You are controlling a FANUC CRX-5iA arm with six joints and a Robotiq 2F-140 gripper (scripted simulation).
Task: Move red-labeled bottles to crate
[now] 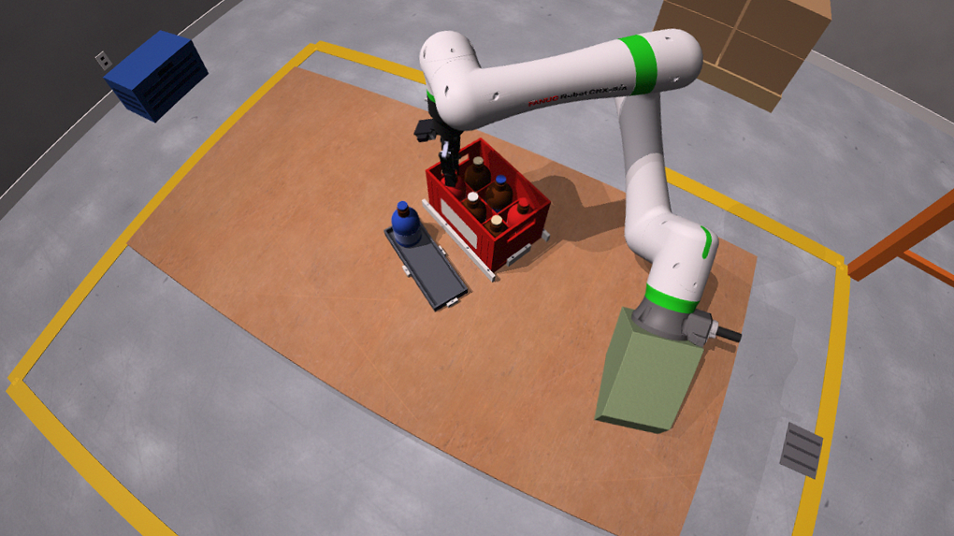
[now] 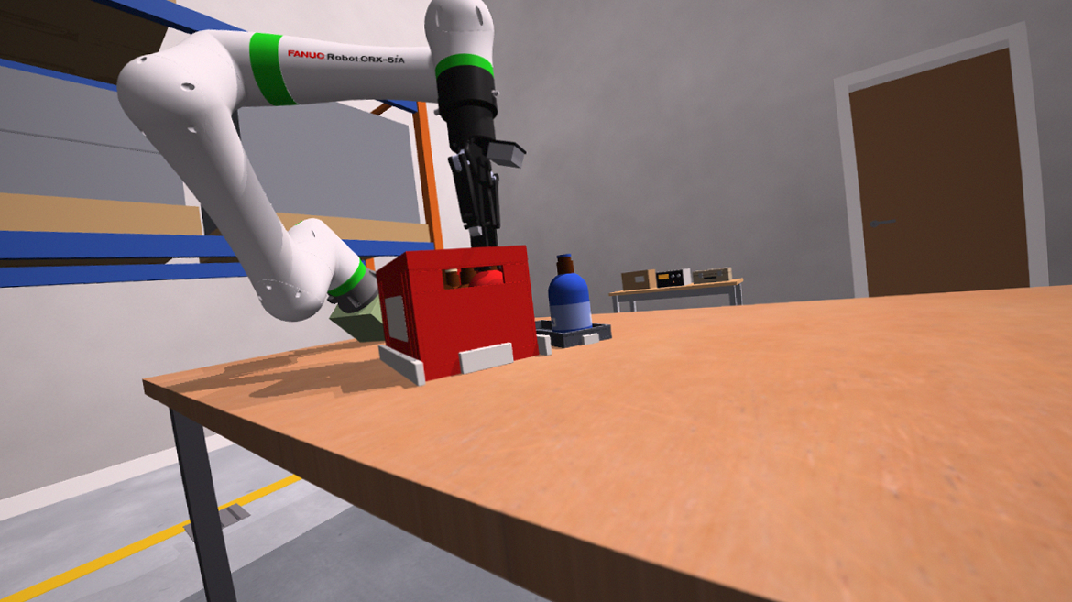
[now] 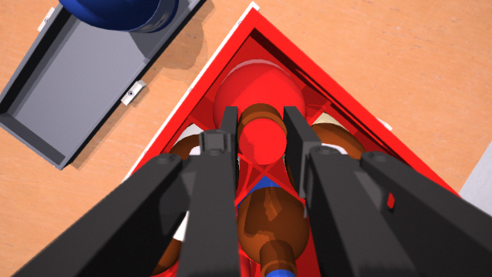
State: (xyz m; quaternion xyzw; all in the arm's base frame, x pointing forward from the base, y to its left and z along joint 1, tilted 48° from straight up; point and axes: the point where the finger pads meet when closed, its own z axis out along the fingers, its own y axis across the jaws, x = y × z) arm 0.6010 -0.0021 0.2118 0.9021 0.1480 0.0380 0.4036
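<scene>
Right now my hand is 100 mm past the red crate and 90 mm above it. Round my hand: grey tray 180 mm to the left, 160 mm below, 10 mm behind; blue-labeled bottle 130 mm to the left, 90 mm below, 70 mm ahead.
</scene>
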